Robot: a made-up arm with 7 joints.
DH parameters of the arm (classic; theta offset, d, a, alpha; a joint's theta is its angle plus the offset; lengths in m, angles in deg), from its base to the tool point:
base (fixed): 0 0 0 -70
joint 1: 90 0 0 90
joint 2: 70 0 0 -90
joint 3: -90 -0.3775 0.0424 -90
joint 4: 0 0 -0.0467 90
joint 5: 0 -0.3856 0 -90
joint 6: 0 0 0 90
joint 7: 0 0 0 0
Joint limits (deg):
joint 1: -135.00..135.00
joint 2: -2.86..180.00
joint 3: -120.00..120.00
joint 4: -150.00..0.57
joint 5: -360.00..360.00
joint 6: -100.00..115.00
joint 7: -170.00..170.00
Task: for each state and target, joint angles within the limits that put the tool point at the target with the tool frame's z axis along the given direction. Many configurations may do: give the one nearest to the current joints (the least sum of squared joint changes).
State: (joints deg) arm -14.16 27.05 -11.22 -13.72 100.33 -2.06 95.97
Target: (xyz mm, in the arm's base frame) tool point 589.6 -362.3 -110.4 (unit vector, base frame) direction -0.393 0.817 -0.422
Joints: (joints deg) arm -58.67 -2.86 -25.86 -61.72 144.33 18.14 95.97
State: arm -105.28 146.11 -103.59 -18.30 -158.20 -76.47 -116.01
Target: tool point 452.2 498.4 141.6 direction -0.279 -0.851 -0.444
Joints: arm -101.01 101.54 -109.07 -66.27 -187.83 -59.38 -116.01
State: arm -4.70 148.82 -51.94 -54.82 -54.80 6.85 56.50
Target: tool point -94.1 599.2 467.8 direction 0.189 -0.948 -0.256
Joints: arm -24.09 140.13 -86.08 -22.20 -63.37 -15.55 56.50
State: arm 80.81 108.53 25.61 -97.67 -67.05 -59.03 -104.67
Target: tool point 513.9 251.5 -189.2 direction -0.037 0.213 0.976
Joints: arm 90.01 143.06 51.97 -90.00 -47.50 -39.25 -104.67
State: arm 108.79 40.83 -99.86 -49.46 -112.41 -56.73 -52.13
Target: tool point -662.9 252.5 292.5 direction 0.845 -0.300 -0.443
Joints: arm 104.98 49.45 -103.41 -7.49 -125.78 -4.77 -52.13
